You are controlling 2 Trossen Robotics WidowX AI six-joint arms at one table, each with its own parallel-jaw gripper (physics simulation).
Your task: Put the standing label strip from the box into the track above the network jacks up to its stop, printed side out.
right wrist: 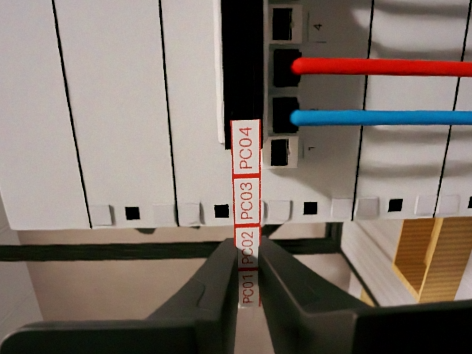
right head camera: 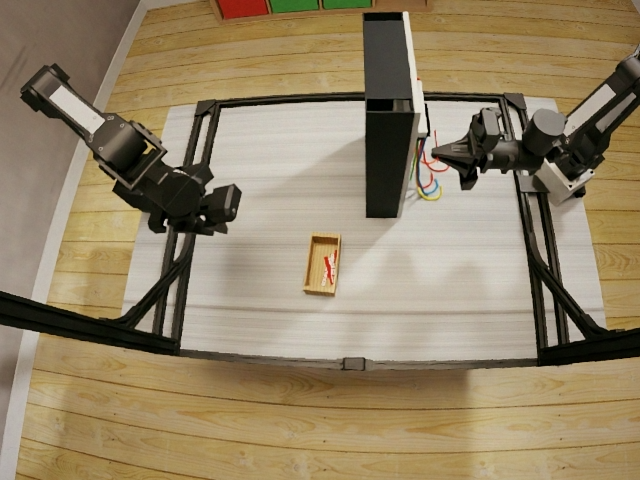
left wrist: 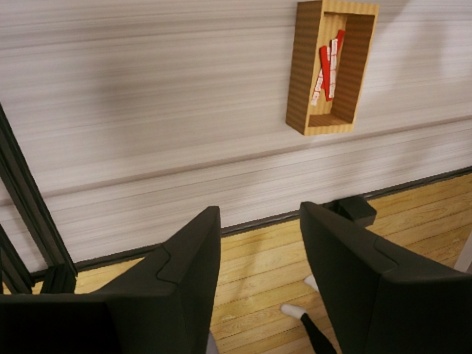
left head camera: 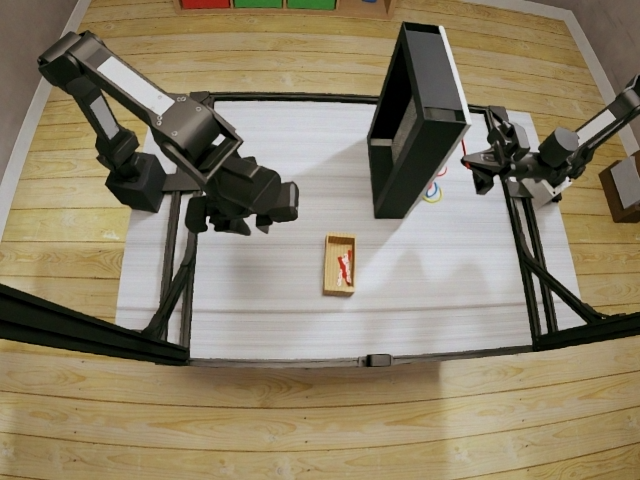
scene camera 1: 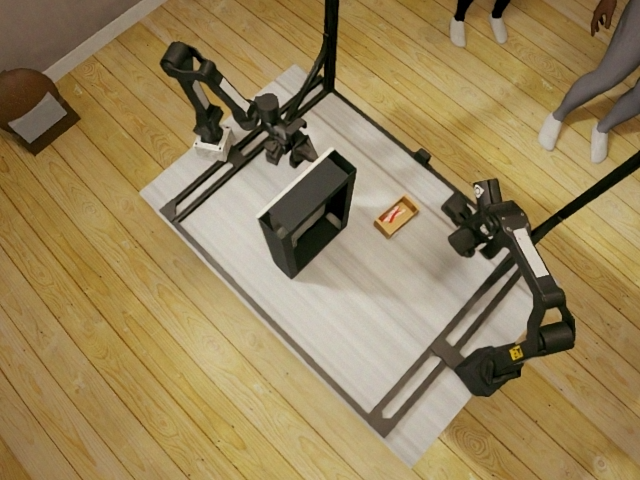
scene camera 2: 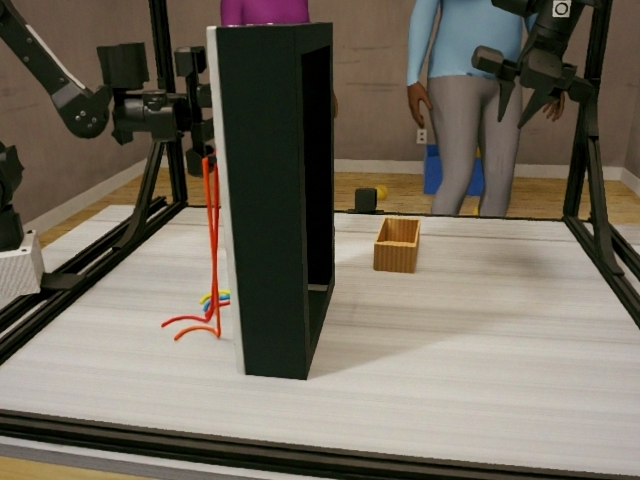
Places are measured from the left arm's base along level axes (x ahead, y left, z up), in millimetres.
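Where they show: left gripper, between the fingertips: (right head camera: 220,233) (left wrist: 259,214) (left head camera: 258,232) (scene camera 1: 459,227) (scene camera 2: 508,125); right gripper, between the fingertips: (right wrist: 245,247) (right head camera: 431,152) (left head camera: 461,159); left arm's base, origin of its link: (left head camera: 129,169) (scene camera 1: 490,370); right arm's base, origin of its link: (right head camera: 570,166) (left head camera: 552,175) (scene camera 1: 212,135).
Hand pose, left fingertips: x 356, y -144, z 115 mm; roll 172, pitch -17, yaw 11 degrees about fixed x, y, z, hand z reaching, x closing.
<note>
Each offset is from my left fingertips to the top centre of the thing. "*": to the spot under its first point. Level surfaces: height alone.
In the right wrist view my right gripper (right wrist: 245,247) (left head camera: 465,159) (right head camera: 435,152) is shut on the label strip {44 mm up, 365 mm ahead, 226 mm left} (right wrist: 247,200), gripped near PC02 and PC01, printed side facing the camera. The strip's PC04 end overlaps the near end of the black track {46 mm up, 342 mm ahead, 283 mm left} (right wrist: 243,65), in line with it; how deep it sits is unclear. The network jacks {* 19 mm up, 320 mm ahead, 232 mm left} (right wrist: 284,152) run alongside the track. My left gripper (left wrist: 259,214) (scene camera 2: 510,124) is open and empty, high above the table. The wooden box {190 mm down, 167 mm ahead, 37 mm left} (left head camera: 327,286) (right head camera: 307,289) (scene camera 1: 383,231) (scene camera 2: 395,258) (left wrist: 299,75) holds several loose red and white strips {231 mm down, 181 mm ahead, 31 mm left} (left wrist: 327,70).
The black cabinet {160 mm up, 255 mm ahead, 312 mm left} (left head camera: 392,191) (right head camera: 381,175) (scene camera 1: 310,196) (scene camera 2: 268,206) stands upright between the arms, its white panel {* 94 mm up, 316 mm ahead, 246 mm left} (right wrist: 120,125) facing my right arm. A red cable {* 7 mm down, 344 mm ahead, 273 mm left} (right wrist: 380,66) and a blue cable {* 9 mm down, 346 mm ahead, 257 mm left} (right wrist: 380,117) leave the jacks. More cables hang down to the table {239 mm down} (scene camera 2: 413,351).
</note>
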